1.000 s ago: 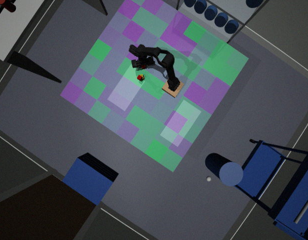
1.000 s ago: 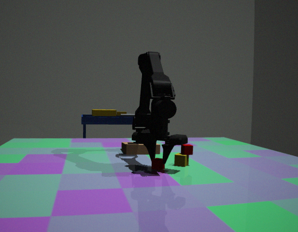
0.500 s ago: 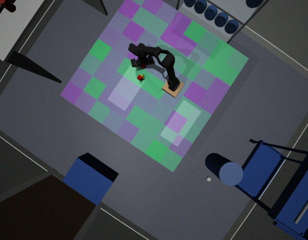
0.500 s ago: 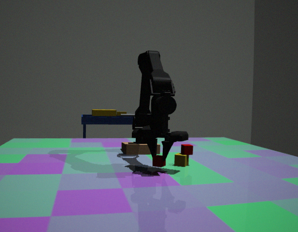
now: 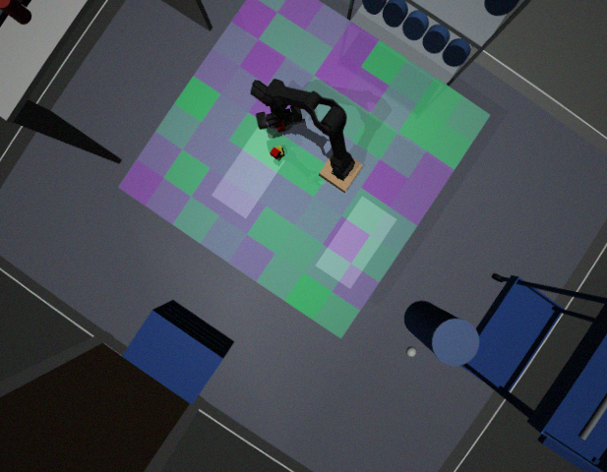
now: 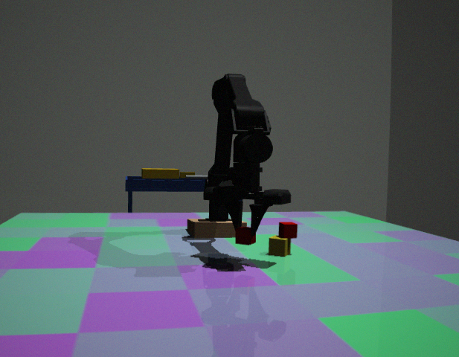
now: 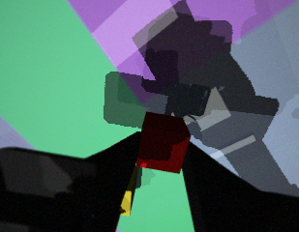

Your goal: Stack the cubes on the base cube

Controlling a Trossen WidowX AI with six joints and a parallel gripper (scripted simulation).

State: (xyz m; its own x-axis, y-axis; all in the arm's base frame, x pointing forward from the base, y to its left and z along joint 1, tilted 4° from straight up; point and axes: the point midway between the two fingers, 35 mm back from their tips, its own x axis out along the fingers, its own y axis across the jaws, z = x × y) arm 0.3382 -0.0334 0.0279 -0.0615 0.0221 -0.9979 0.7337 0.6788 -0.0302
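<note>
Right now the yellow base cube is 40 mm behind my gripper tip, 100 mm to the left of it and 40 mm below it. The rest, counted from my gripper tip: red cube right at my gripper tip.
</note>
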